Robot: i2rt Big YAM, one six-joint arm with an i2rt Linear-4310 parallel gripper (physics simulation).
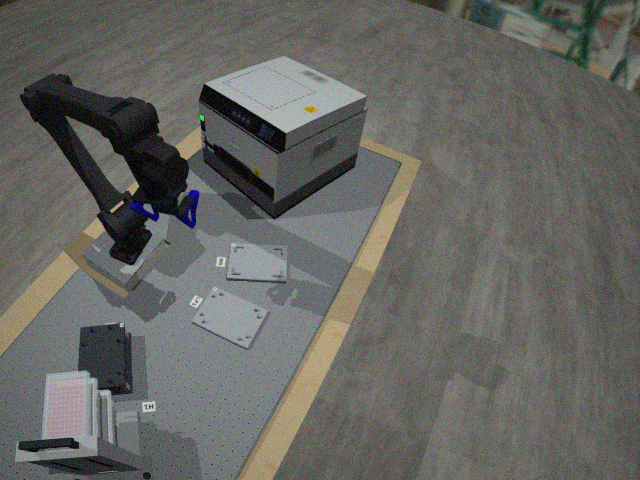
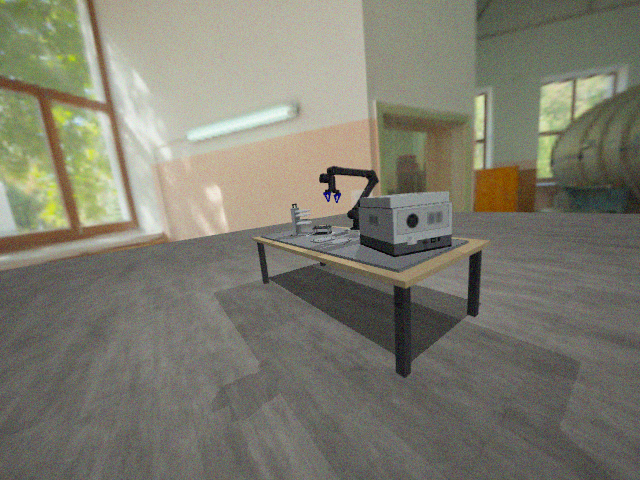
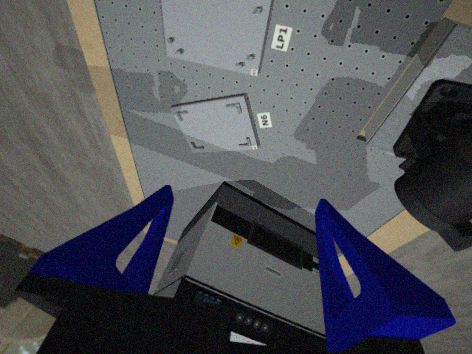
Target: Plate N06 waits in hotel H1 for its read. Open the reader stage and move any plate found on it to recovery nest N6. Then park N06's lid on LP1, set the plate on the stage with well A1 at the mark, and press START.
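Places are measured from the arm's base along level axes (x ahead, y left, z up), in millimetres.
Pixels of known places: gripper, fingertip midpoint: (image 1: pixel 175 222) (image 2: pixel 332 202) (image 3: pixel 243 198); arm's base, origin of the base link: (image 1: pixel 131 245) (image 2: pixel 358 228) (image 3: pixel 441 124).
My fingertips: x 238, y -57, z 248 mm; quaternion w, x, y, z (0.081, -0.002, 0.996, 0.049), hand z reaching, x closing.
Note:
Ahead of a thing's pixels: the offset from my fingertips to its top centre. "spot": to the spot under its first point. Level surfaces: height alone.
My gripper (image 1: pixel 175 222) (image 2: pixel 332 201) (image 3: pixel 243 198) is open and empty, in the air in front of the reader {dx +31, dy +592, dz +25 mm} (image 1: pixel 240 146) (image 2: pixel 379 223) (image 3: pixel 260 270). No stage sticks out from the reader's front; its inside is hidden. Round buttons {spot: dx -34, dy +421, dz -3 mm} (image 3: pixel 252 322) show on its dark panel; their labels are unreadable. Recovery nest N6 {dx +126, dy +157, dz -269 mm} (image 1: pixel 258 263) (image 3: pixel 215 125) and pad LP1 {dx +119, dy -29, dz -267 mm} (image 1: pixel 232 317) (image 3: pixel 215 30) bear no plate or lid. A plate with pinkish wells {dx -34, dy -421, dz -54 mm} (image 1: pixel 67 405) is in the top of hotel H1 (image 1: pixel 77 455) (image 2: pixel 294 221); its number cannot be read.
A black fixture (image 1: pixel 103 356) (image 2: pixel 322 229) lies between the hotel and the arm's base (image 1: pixel 124 258). The reader stands at one end of the wood-edged table {dz -299 mm} (image 1: pixel 330 338) (image 2: pixel 382 274), with a green light {spot: dx -211, dy +496, dz -85 mm} (image 1: pixel 202 117) on its front. Shadows cross N6 and the mat.

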